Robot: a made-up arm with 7 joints.
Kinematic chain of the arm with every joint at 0, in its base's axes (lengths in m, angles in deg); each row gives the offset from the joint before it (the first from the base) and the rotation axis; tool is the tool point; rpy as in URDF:
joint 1: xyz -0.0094 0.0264 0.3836 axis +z
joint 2: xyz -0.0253 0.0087 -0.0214 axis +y
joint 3: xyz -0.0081 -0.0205 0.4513 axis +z
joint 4: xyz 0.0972 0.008 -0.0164 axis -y
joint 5: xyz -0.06 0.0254 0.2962 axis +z
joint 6: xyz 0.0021 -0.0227 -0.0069 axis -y
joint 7: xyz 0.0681 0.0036 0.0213 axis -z
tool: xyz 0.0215 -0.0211 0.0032 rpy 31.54 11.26 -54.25
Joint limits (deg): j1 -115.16..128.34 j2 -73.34..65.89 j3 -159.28..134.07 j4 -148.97..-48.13 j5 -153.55..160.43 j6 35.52..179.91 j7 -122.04..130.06
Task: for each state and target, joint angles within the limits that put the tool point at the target. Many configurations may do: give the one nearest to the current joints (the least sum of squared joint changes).
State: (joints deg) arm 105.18 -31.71 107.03 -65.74 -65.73 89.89 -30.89
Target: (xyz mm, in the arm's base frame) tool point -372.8 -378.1 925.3
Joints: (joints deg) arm 97.88 -19.98 98.76 -72.20 -65.21 87.68 -31.06
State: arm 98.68 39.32 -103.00 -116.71 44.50 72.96 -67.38
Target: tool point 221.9 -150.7 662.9
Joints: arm 80.35 41.76 -142.67 -144.01 43.88 75.27 -64.14
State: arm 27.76 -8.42 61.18 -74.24 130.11 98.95 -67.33
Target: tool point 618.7 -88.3 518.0
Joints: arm -23.13 35.87 18.82 -83.21 127.75 104.09 -67.64
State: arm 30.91 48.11 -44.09 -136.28 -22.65 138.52 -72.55
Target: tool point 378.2 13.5 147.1
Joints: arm 29.39 64.42 -37.06 -146.40 -24.56 135.33 -72.91
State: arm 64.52 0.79 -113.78 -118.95 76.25 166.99 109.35
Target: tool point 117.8 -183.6 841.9
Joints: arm 60.98 28.50 -144.02 -110.88 74.00 170.43 108.30
